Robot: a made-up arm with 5 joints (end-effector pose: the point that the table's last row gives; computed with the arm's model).
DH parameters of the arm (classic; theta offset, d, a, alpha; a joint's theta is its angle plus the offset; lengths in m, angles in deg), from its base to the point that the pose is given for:
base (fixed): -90 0.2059 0.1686 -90
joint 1: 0 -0.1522 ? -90
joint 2: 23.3 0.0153 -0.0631 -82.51
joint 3: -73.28 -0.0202 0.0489 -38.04
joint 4: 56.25 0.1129 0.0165 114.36
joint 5: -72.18 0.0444 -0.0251 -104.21
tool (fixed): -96.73 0.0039 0 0
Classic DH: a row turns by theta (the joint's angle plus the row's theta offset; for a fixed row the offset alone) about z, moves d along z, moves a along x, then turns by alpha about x.
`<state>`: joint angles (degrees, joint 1 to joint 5).
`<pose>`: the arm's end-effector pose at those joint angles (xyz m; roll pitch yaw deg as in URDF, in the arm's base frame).
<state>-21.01 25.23 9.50 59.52 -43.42</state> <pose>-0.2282 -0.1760 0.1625 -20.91 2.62 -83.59</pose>
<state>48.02 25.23 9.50 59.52 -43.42</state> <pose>-0.2282 -0.1307 0.1835 -2.59 70.61 -70.36</pose>
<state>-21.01 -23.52 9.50 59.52 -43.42</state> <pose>-0.1883 -0.2234 0.1807 -35.96 10.77 -39.50</pose>
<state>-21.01 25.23 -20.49 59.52 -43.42</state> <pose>-0.2009 -0.1861 0.0994 3.04 17.04 -67.54</pose>
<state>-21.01 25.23 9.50 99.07 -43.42</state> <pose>-0.2198 -0.1559 0.1946 -39.30 -32.79 -75.72</pose>
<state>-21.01 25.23 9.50 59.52 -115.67</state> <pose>-0.2005 -0.1761 0.1740 -89.06 11.90 -67.61</pose>
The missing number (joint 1, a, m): -0.0273
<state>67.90 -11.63 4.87 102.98 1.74</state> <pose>-0.2034 -0.1495 0.1707 63.11 40.62 -36.96</pose>
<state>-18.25 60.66 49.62 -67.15 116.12</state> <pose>-0.1412 -0.0853 0.1613 -54.53 44.75 4.40</pose>
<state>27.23 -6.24 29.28 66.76 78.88</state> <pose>-0.2091 -0.1595 0.1754 87.70 50.88 -70.76</pose>
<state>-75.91 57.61 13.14 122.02 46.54</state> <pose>-0.2102 -0.1713 0.1480 150.10 -57.57 157.16</pose>
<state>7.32 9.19 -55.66 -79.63 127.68</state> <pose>-0.1616 -0.0499 0.1545 -75.58 -75.39 116.39</pose>
